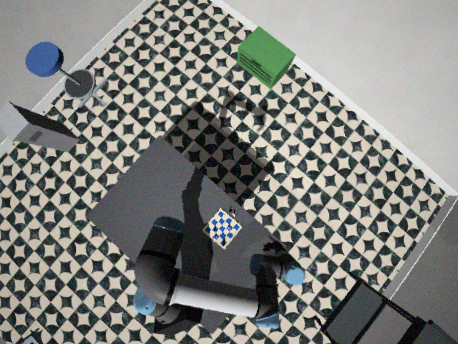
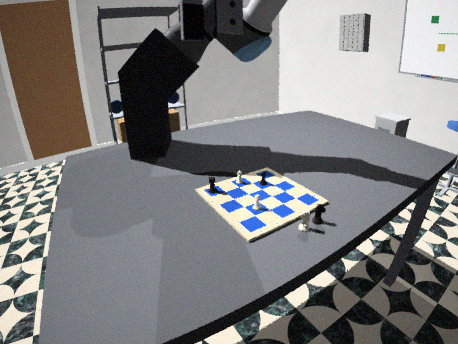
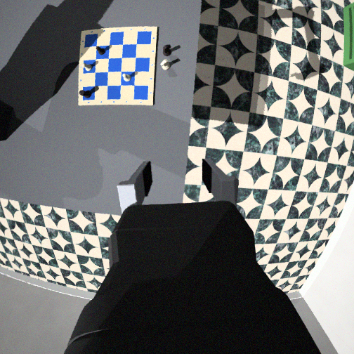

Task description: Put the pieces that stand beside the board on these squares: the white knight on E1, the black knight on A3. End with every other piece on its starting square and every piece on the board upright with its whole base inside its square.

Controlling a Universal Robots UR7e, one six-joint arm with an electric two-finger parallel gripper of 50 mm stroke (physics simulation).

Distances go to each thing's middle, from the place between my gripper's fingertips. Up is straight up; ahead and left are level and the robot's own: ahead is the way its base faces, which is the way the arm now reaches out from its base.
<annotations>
The board (image 2: 282,200) is 20 cm behind my hand, 18 cm to the left of it and 32 cm below it.
</annotations>
